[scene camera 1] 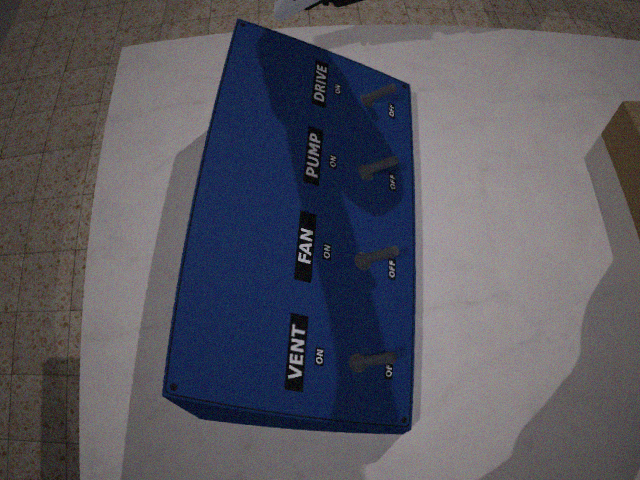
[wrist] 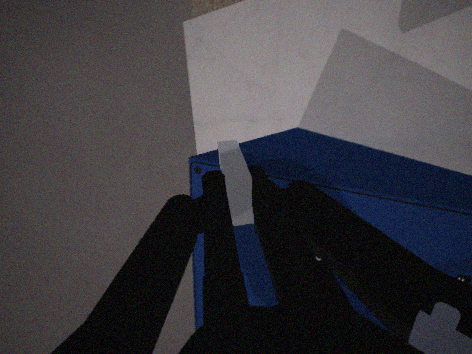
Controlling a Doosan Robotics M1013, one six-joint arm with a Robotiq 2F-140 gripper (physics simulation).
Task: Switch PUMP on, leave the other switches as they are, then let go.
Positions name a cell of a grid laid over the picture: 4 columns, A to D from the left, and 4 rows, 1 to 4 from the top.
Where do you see a blue switch panel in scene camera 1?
B3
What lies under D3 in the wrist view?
A blue switch panel.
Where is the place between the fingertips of my gripper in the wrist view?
B2
